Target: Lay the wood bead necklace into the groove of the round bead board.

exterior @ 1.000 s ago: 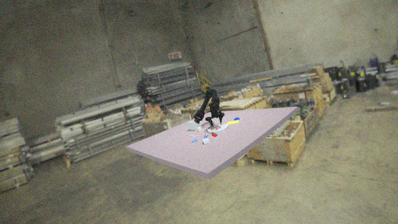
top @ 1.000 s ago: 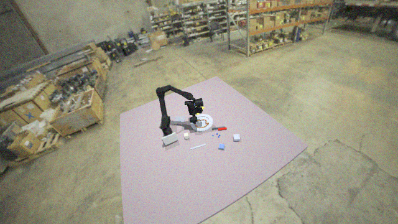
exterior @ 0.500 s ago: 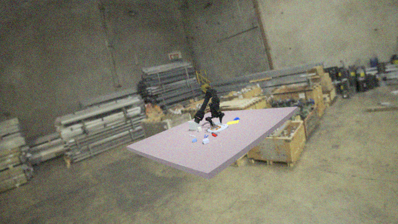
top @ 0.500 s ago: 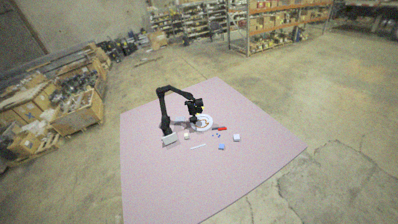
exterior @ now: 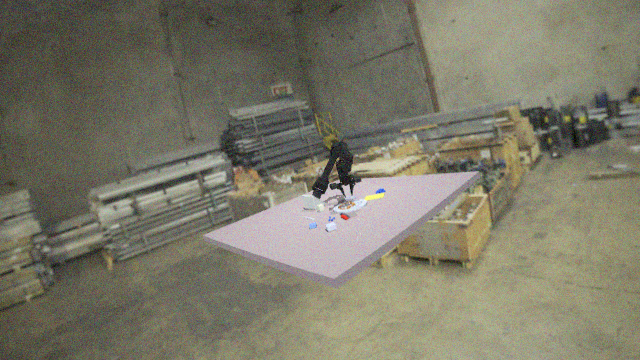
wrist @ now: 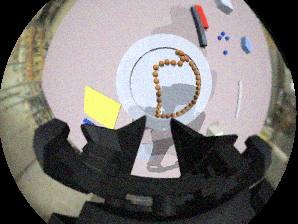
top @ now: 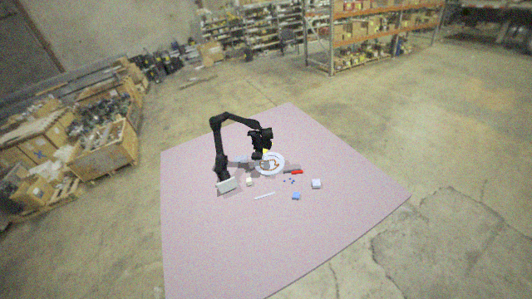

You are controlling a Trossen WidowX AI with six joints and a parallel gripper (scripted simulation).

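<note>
Now: gripper tip 15 cm to the right of the yellow sheet, 6 cm short of it and 5 cm above it. From my gripper tip the other things lie so: cream cube 13 cm to the right, 13 cm behind, 3 cm below; red-handled tool 18 cm to the right, 16 cm ahead, 5 cm below; grey plate 13 cm behind, 10 cm to the left, 5 cm below.
</note>
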